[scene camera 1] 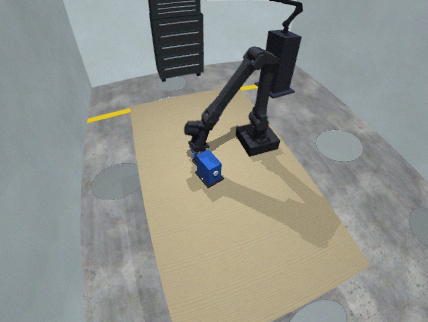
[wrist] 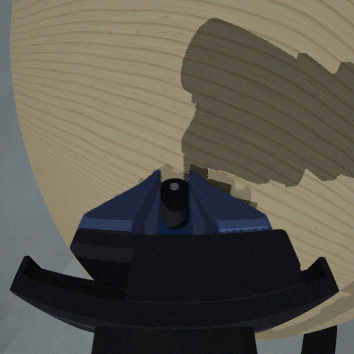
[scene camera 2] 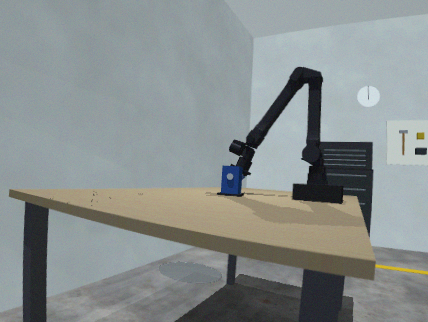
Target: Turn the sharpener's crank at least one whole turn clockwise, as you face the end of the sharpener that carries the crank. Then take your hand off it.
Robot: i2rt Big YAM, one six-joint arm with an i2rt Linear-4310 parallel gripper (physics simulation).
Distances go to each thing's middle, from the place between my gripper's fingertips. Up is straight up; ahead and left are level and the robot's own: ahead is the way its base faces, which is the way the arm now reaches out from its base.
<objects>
The blue sharpener (scene camera 1: pixel 209 167) is 30 mm behind my hand, 100 mm to the left of it and 30 mm above it.
</objects>
